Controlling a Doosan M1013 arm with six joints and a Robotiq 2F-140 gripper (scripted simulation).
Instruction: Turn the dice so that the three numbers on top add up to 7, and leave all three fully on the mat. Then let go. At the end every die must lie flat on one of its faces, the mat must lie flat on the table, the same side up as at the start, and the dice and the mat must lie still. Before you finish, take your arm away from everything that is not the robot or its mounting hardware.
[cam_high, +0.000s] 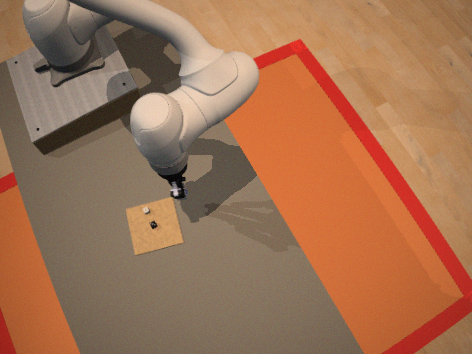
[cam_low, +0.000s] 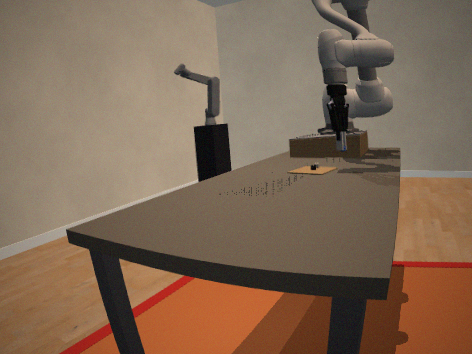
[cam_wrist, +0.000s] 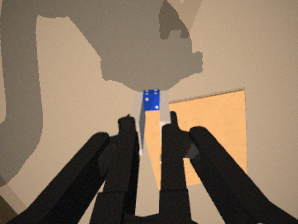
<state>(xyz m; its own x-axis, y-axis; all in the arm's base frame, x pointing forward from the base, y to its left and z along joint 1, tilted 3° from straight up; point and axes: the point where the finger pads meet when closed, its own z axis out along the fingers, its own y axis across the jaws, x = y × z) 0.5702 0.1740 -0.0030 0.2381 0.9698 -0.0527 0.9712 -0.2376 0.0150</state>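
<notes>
My hand is 30 mm short of the black die, 110 mm to the left of it and 90 mm above it. Also, from my hand: tan mat: 30 mm ahead, 110 mm to the right, 100 mm below; then white die: 20 mm behind, 110 mm to the right, 90 mm below; then blue die: 10 mm to the left, 30 mm below.
</notes>
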